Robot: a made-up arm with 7 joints. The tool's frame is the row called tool.
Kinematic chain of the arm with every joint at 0, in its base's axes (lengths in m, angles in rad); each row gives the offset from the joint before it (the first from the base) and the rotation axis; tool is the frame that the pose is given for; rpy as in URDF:
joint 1: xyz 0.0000 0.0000 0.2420 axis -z
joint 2: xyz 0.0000 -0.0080 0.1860 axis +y
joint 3: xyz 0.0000 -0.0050 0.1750 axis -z
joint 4: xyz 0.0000 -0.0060 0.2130 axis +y
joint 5: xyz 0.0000 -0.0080 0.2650 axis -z
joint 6: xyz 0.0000 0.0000 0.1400 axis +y
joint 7: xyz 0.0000 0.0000 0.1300 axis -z
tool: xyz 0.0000 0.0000 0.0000 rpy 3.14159 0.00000 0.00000
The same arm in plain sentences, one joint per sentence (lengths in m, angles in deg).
The arm has seven revolute joints in a row. What follows holds with every joint at zero, and every direction is one of the base frame's.
The first joint lies 0.242 m along +z from the base frame's origin and rotates about -z.
The second joint lies 0.008 m along -y and 0.186 m along +z from the first joint and rotates about +y.
The third joint lies 0.005 m along -y and 0.175 m along +z from the second joint and rotates about -z.
The fourth joint lies 0.006 m along -y and 0.213 m along +z from the third joint and rotates about +y.
The fifth joint lies 0.008 m along -y and 0.265 m along +z from the fourth joint and rotates about -z.
The sixth joint lies 0.14 m along +z from the fifth joint and rotates about +y.
The seventh joint lies 0.13 m along +z from the sixth joint and rotates about -z.
The tool frame, which is the frame that the pose is given for, lies at the same point as the seventh joint; its axes are the base frame's turned by roll 180, pitch 0 and yaw 0 deg (as in URDF: about the fixed x, then y, then z).

